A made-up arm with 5 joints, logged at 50 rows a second.
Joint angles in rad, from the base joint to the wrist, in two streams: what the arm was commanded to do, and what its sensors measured. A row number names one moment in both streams.
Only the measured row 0 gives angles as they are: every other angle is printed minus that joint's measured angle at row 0.
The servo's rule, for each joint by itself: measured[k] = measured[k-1] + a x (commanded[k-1-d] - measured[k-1]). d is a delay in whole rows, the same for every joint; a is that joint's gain. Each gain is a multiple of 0.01, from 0.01 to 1. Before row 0 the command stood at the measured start. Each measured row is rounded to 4 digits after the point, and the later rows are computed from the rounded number. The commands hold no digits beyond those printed.
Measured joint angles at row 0:
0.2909 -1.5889 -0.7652 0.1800 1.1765
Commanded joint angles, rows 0 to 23:
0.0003 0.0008 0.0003 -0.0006 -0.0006
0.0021 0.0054 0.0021 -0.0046 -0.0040
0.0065 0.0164 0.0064 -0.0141 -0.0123
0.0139 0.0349 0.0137 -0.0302 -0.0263
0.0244 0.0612 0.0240 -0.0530 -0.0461
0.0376 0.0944 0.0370 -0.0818 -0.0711
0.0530 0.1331 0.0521 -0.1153 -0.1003
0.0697 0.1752 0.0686 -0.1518 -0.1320
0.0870 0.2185 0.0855 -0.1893 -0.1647
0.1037 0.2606 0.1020 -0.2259 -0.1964
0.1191 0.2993 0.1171 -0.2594 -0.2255
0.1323 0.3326 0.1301 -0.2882 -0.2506
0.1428 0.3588 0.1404 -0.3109 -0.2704
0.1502 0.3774 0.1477 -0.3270 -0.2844
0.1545 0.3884 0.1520 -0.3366 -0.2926
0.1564 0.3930 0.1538 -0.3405 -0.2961
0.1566 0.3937 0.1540 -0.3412 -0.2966
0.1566 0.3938 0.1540 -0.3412 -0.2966
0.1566 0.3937 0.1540 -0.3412 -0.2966
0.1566 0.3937 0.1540 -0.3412 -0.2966
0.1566 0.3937 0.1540 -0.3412 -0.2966
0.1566 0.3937 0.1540 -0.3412 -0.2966
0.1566 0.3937 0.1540 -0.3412 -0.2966
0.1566 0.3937 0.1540 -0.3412 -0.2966
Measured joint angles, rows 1 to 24:
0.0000 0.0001 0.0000 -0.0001 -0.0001
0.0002 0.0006 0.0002 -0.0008 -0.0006
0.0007 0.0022 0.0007 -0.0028 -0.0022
0.0018 0.0055 0.0017 -0.0069 -0.0056
0.0036 0.0111 0.0035 -0.0138 -0.0113
0.0063 0.0194 0.0062 -0.0240 -0.0197
0.0100 0.0308 0.0099 -0.0377 -0.0310
0.0148 0.0452 0.0146 -0.0548 -0.0451
0.0206 0.0625 0.0203 -0.0750 -0.0618
0.0272 0.0823 0.0268 -0.0976 -0.0806
0.0346 0.1040 0.0340 -0.1219 -0.1009
0.0424 0.1269 0.0417 -0.1468 -0.1219
0.0504 0.1501 0.0496 -0.1714 -0.1427
0.0584 0.1728 0.0574 -0.1947 -0.1625
0.0661 0.1944 0.0650 -0.2160 -0.1807
0.0733 0.2143 0.0721 -0.2347 -0.1969
0.0800 0.2322 0.0787 -0.2507 -0.2109
0.0861 0.2484 0.0847 -0.2643 -0.2229
0.0917 0.2629 0.0902 -0.2758 -0.2332
0.0969 0.2760 0.0953 -0.2856 -0.2421
0.1017 0.2878 0.1000 -0.2939 -0.2497
0.1061 0.2984 0.1043 -0.3010 -0.2563
0.1101 0.3079 0.1083 -0.3070 -0.2619
0.1138 0.3165 0.1120 -0.3121 -0.2668
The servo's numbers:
d 0
a 0.08 0.10 0.08 0.15 0.14

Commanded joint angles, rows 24 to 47:
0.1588 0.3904 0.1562 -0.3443 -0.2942
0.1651 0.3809 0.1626 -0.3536 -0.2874
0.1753 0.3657 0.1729 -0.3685 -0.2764
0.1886 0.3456 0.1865 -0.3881 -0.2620
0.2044 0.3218 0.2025 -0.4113 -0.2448
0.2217 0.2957 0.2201 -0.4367 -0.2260
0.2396 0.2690 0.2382 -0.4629 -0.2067
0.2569 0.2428 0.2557 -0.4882 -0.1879
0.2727 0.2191 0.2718 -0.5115 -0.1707
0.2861 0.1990 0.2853 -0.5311 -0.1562
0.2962 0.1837 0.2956 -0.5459 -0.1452
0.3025 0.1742 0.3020 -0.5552 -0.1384
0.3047 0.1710 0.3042 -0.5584 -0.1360
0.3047 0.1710 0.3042 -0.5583 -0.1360
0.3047 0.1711 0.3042 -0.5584 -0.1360
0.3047 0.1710 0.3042 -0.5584 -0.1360
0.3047 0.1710 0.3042 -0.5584 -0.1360
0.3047 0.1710 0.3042 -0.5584 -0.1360
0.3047 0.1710 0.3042 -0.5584 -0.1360
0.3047 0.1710 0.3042 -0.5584 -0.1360
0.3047 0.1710 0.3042 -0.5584 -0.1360
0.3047 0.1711 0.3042 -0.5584 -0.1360
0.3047 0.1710 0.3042 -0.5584 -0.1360
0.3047 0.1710 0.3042 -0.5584 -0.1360
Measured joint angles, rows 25 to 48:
0.1174 0.3239 0.1155 -0.3169 -0.2706
0.1212 0.3296 0.1193 -0.3224 -0.2730
0.1255 0.3332 0.1236 -0.3293 -0.2735
0.1305 0.3344 0.1286 -0.3381 -0.2719
0.1364 0.3331 0.1345 -0.3491 -0.2681
0.1432 0.3294 0.1413 -0.3622 -0.2622
0.1509 0.3234 0.1491 -0.3773 -0.2544
0.1594 0.3153 0.1576 -0.3939 -0.2451
0.1685 0.3057 0.1667 -0.4115 -0.2347
0.1779 0.2950 0.1762 -0.4294 -0.2237
0.1874 0.2839 0.1858 -0.4469 -0.2127
0.1966 0.2729 0.1951 -0.4631 -0.2023
0.2052 0.2627 0.2038 -0.4774 -0.1930
0.2132 0.2535 0.2118 -0.4895 -0.1850
0.2205 0.2453 0.2192 -0.4998 -0.1781
0.2272 0.2379 0.2260 -0.5086 -0.1722
0.2334 0.2312 0.2323 -0.5161 -0.1671
0.2391 0.2252 0.2381 -0.5224 -0.1627
0.2443 0.2198 0.2434 -0.5278 -0.1590
0.2491 0.2149 0.2483 -0.5324 -0.1558
0.2535 0.2105 0.2528 -0.5363 -0.1530
0.2576 0.2066 0.2569 -0.5396 -0.1506
0.2614 0.2030 0.2607 -0.5424 -0.1486
0.2649 0.1998 0.2642 -0.5448 -0.1468

